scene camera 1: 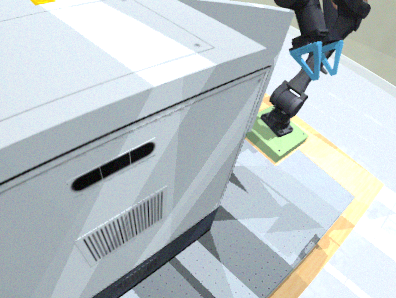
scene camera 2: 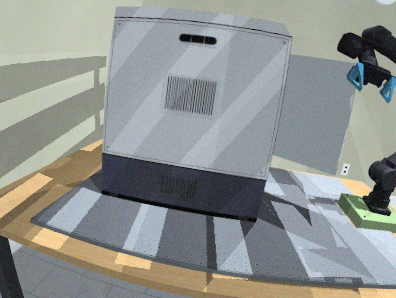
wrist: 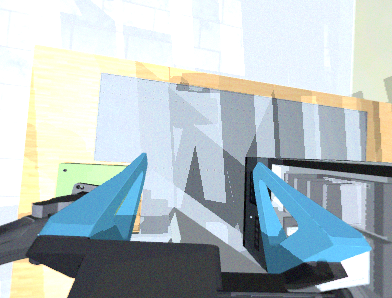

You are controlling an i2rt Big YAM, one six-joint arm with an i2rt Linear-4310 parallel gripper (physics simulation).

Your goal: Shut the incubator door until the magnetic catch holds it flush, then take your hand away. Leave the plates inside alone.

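Seen in the pictures: gripper, fingertip midpoint: [scene camera 1: 325,77] [scene camera 2: 375,95] [wrist: 202,162]; arm's base, link origin: [scene camera 1: 276,124] [scene camera 2: 375,206].
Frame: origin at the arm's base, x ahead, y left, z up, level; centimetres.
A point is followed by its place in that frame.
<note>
The incubator [scene camera 1: 40,225] @(x 78.7, y 28.9, z 41.0 cm) [scene camera 2: 145,100] @(x 81.3, y 29.3, z 26.6 cm) [wrist: 251,220] @(x 50.3, y 2.8, z 2.0 cm) is a large grey box with a dark base. Its door [scene camera 1: 250,22] @(x 31.3, y 2.2, z 44.8 cm) [scene camera 2: 317,110] @(x 32.9, y 1.5, z 30.5 cm) stands open, swung out from the far right side of the box in scene camera 2. In the wrist view the dark front frame and part of the open inside show at the right, with pale shelves or plates [wrist: 320,192] @(x 56.9, y 17.2, z 18.3 cm) in it; which they are, I cannot tell. My gripper [scene camera 1: 324,76] @(x 20.5, y 18.9, z 38.7 cm) [scene camera 2: 374,95] @(x 20.5, y 18.9, z 38.7 cm) [wrist: 202,162] @(x 20.5, y 18.9, z 38.7 cm) has blue fingers, is open and empty, and hangs high, near the door's free edge. Whether it touches the door is unclear.
The arm's base stands on a green block [scene camera 1: 280,142] @(x 5.3, y 8.1, z -0.2 cm) [scene camera 2: 360,212] @(x 9.5, y 8.2, z 0.0 cm) [wrist: 92,175] @(x -0.8, y 8.4, z -0.3 cm), to the right of the incubator in scene camera 2. A grey perforated mat [scene camera 1: 260,250] @(x 37.5, y 35.7, z -3.2 cm) [scene camera 2: 175,240] @(x 64.8, y 41.7, z -3.2 cm) [wrist: 120,115] @(x 2.1, y 27.7, z -3.2 cm) lies on the wooden table [scene camera 1: 367,182] @(x -19.1, y 37.9, z -4.5 cm) [scene camera 2: 135,260] @(x 70.3, y 51.6, z -4.5 cm) [wrist: 55,100] @(x -16.9, y 27.8, z -4.5 cm) under the incubator.
</note>
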